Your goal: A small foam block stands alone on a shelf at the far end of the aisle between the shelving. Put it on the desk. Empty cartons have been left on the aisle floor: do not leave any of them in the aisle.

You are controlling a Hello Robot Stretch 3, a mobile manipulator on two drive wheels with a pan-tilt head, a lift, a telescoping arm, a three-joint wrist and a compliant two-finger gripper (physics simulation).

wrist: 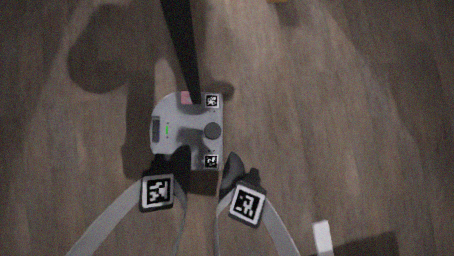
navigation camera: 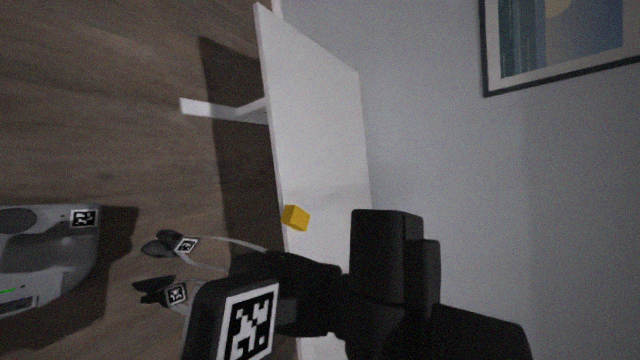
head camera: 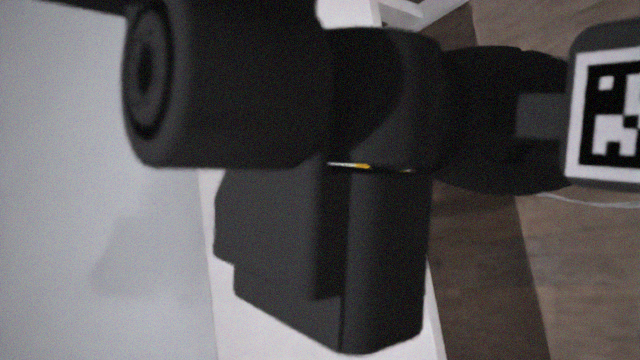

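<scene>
The yellow foam block lies on the white desk, near its floor-side edge. In the head camera view a thin yellow sliver of the block shows through a gap in the dark wrist, which hides the rest. My gripper is open, with a gap between its fingertips and nothing held. It is off the desk's edge, on the side of the robot's base. An orange-brown edge, perhaps of a carton, shows at the top of the wrist view. The shelf does not show.
The robot's grey base stands on the wooden floor, with the black mast above it in the wrist view. A white desk foot reaches out over the floor. A framed picture hangs on the wall behind the desk.
</scene>
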